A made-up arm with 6 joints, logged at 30 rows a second.
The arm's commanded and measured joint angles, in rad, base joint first. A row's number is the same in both.
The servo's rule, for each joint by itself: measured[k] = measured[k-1] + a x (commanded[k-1-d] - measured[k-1]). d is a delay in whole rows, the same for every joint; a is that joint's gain. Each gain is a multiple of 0.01, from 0.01 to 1. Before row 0 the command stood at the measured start. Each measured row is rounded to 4 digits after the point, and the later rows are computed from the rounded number. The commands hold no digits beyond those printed.
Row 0, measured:
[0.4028, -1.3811, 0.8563, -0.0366, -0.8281, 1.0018]
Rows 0 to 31, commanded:
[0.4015, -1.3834, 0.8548, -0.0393, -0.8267, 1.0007]
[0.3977, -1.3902, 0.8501, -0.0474, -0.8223, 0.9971]
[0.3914, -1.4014, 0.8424, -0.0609, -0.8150, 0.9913]
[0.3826, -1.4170, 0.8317, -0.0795, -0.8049, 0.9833]
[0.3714, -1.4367, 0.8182, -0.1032, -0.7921, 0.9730]
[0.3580, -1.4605, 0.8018, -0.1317, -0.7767, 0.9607]
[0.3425, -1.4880, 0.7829, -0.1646, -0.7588, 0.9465]
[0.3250, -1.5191, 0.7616, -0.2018, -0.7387, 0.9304]
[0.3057, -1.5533, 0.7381, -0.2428, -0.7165, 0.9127]
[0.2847, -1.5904, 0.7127, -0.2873, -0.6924, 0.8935]
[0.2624, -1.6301, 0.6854, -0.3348, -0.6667, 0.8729]
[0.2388, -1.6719, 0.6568, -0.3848, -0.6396, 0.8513]
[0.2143, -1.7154, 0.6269, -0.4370, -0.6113, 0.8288]
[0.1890, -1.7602, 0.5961, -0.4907, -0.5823, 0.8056]
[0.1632, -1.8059, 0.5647, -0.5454, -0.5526, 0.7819]
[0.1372, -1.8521, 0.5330, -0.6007, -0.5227, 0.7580]
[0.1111, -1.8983, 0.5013, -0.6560, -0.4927, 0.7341]
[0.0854, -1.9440, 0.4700, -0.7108, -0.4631, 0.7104]
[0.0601, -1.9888, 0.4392, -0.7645, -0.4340, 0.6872]
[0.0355, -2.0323, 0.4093, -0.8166, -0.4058, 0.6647]
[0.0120, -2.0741, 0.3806, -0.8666, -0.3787, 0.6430]
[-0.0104, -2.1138, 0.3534, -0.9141, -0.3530, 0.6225]
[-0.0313, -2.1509, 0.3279, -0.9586, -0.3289, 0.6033]
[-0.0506, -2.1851, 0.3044, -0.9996, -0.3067, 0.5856]
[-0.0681, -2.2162, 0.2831, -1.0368, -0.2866, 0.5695]
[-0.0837, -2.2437, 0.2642, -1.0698, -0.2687, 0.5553]
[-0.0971, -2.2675, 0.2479, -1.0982, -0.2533, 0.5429]
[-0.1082, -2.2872, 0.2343, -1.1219, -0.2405, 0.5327]
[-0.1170, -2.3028, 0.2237, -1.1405, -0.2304, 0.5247]
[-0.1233, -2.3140, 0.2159, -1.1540, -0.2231, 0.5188]
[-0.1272, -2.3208, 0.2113, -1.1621, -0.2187, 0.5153]
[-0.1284, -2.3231, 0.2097, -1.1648, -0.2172, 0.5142]
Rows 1 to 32, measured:
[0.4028, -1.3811, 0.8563, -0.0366, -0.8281, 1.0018]
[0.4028, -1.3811, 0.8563, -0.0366, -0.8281, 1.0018]
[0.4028, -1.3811, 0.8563, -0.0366, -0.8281, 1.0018]
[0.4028, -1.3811, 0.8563, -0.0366, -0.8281, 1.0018]
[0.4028, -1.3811, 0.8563, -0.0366, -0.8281, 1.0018]
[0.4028, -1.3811, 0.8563, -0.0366, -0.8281, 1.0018]
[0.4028, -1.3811, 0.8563, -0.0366, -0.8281, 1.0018]
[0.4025, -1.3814, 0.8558, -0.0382, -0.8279, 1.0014]
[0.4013, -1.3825, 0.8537, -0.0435, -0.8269, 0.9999]
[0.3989, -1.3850, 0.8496, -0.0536, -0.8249, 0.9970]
[0.3950, -1.3892, 0.8432, -0.0686, -0.8215, 0.9923]
[0.3893, -1.3954, 0.8342, -0.0887, -0.8165, 0.9857]
[0.3818, -1.4039, 0.8225, -0.1136, -0.8097, 0.9772]
[0.3724, -1.4148, 0.8082, -0.1432, -0.8010, 0.9668]
[0.3610, -1.4284, 0.7914, -0.1772, -0.7904, 0.9544]
[0.3477, -1.4446, 0.7722, -0.2152, -0.7778, 0.9402]
[0.3326, -1.4636, 0.7508, -0.2570, -0.7633, 0.9243]
[0.3158, -1.4852, 0.7273, -0.3021, -0.7469, 0.9068]
[0.2973, -1.5095, 0.7019, -0.3501, -0.7287, 0.8879]
[0.2774, -1.5363, 0.6749, -0.4005, -0.7087, 0.8678]
[0.2562, -1.5654, 0.6465, -0.4528, -0.6872, 0.8467]
[0.2339, -1.5967, 0.6171, -0.5065, -0.6643, 0.8247]
[0.2107, -1.6299, 0.5868, -0.5611, -0.6402, 0.8020]
[0.1868, -1.6648, 0.5560, -0.6161, -0.6151, 0.7789]
[0.1625, -1.7011, 0.5250, -0.6710, -0.5893, 0.7556]
[0.1379, -1.7385, 0.4941, -0.7252, -0.5629, 0.7323]
[0.1133, -1.7767, 0.4636, -0.7782, -0.5362, 0.7093]
[0.0890, -1.8154, 0.4337, -0.8295, -0.5094, 0.6868]
[0.0651, -1.8542, 0.4048, -0.8786, -0.4828, 0.6649]
[0.0420, -1.8928, 0.3771, -0.9250, -0.4566, 0.6440]
[0.0198, -1.9308, 0.3509, -0.9683, -0.4311, 0.6241]
[-0.0013, -1.9679, 0.3265, -1.0080, -0.4065, 0.6055]
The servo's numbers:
d 7
a 0.24 0.13 0.36 0.58 0.17 0.34

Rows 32 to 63, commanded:
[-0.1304, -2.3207, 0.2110, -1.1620, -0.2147, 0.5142]
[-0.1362, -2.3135, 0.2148, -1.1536, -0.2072, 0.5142]
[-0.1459, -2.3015, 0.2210, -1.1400, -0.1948, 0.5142]
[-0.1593, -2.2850, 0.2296, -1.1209, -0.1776, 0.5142]
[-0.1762, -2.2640, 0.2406, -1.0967, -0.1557, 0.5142]
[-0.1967, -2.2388, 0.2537, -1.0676, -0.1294, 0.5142]
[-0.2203, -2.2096, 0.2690, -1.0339, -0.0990, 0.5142]
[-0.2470, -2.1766, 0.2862, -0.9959, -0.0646, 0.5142]
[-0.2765, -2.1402, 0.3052, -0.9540, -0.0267, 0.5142]
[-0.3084, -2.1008, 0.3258, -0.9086, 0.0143, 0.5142]
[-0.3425, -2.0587, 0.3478, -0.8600, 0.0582, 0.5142]
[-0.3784, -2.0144, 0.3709, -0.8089, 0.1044, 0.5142]
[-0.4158, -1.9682, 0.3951, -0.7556, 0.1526, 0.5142]
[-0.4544, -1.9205, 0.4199, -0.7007, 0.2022, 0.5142]
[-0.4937, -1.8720, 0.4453, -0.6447, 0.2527, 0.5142]
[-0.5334, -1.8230, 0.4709, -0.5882, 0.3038, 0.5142]
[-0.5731, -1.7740, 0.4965, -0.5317, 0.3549, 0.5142]
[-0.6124, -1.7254, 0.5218, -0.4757, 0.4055, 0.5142]
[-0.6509, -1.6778, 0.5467, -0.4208, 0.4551, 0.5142]
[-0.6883, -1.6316, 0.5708, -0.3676, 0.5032, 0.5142]
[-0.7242, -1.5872, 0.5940, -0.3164, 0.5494, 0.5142]
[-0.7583, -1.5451, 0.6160, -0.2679, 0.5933, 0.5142]
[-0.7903, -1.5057, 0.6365, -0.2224, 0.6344, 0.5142]
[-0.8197, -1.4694, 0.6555, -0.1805, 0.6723, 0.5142]
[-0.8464, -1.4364, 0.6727, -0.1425, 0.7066, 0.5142]
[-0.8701, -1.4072, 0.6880, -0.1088, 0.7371, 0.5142]
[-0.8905, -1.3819, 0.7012, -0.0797, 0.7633, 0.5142]
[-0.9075, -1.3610, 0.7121, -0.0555, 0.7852, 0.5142]
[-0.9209, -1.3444, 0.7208, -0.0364, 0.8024, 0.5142]
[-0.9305, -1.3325, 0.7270, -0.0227, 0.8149, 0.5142]
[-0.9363, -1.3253, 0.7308, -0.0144, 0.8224, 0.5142]
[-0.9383, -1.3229, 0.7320, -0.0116, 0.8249, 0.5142]
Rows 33 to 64, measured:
[-0.0211, -2.0038, 0.3041, -1.0438, -0.3831, 0.5884]
[-0.0393, -2.0381, 0.2839, -1.0754, -0.3610, 0.5729]
[-0.0558, -2.0705, 0.2660, -1.1024, -0.3405, 0.5592]
[-0.0705, -2.1007, 0.2508, -1.1245, -0.3218, 0.5475]
[-0.0832, -2.1284, 0.2382, -1.1416, -0.3050, 0.5377]
[-0.0938, -2.1534, 0.2285, -1.1535, -0.2903, 0.5301]
[-0.1021, -2.1755, 0.2217, -1.1601, -0.2779, 0.5247]
[-0.1089, -2.1944, 0.2178, -1.1612, -0.2672, 0.5211]
[-0.1155, -2.2099, 0.2167, -1.1568, -0.2570, 0.5188]
[-0.1228, -2.2218, 0.2182, -1.1471, -0.2464, 0.5172]
[-0.1316, -2.2300, 0.2223, -1.1319, -0.2347, 0.5162]
[-0.1423, -2.2344, 0.2289, -1.1115, -0.2213, 0.5155]
[-0.1554, -2.2350, 0.2378, -1.0860, -0.2057, 0.5151]
[-0.1710, -2.2317, 0.2490, -1.0558, -0.1876, 0.5148]
[-0.1892, -2.2245, 0.2624, -1.0211, -0.1667, 0.5146]
[-0.2102, -2.2135, 0.2778, -0.9822, -0.1429, 0.5145]
[-0.2338, -2.1988, 0.2951, -0.9395, -0.1162, 0.5144]
[-0.2599, -2.1806, 0.3141, -0.8934, -0.0866, 0.5143]
[-0.2883, -2.1590, 0.3345, -0.8444, -0.0541, 0.5143]
[-0.3189, -2.1342, 0.3563, -0.7929, -0.0190, 0.5143]
[-0.3514, -2.1064, 0.3792, -0.7394, 0.0186, 0.5143]
[-0.3856, -2.0759, 0.4030, -0.6845, 0.0584, 0.5143]
[-0.4211, -2.0430, 0.4274, -0.6286, 0.1001, 0.5143]
[-0.4576, -2.0080, 0.4523, -0.5724, 0.1434, 0.5143]
[-0.4948, -1.9713, 0.4773, -0.5163, 0.1880, 0.5143]
[-0.5323, -1.9331, 0.5023, -0.4609, 0.2334, 0.5143]
[-0.5697, -1.8939, 0.5270, -0.4068, 0.2793, 0.5143]
[-0.6068, -1.8540, 0.5511, -0.3544, 0.3252, 0.5143]
[-0.6432, -1.8138, 0.5745, -0.3042, 0.3708, 0.5143]
[-0.6785, -1.7737, 0.5968, -0.2568, 0.4156, 0.5143]
[-0.7124, -1.7341, 0.6179, -0.2125, 0.4592, 0.5143]
[-0.7446, -1.6954, 0.6376, -0.1719, 0.5013, 0.5143]

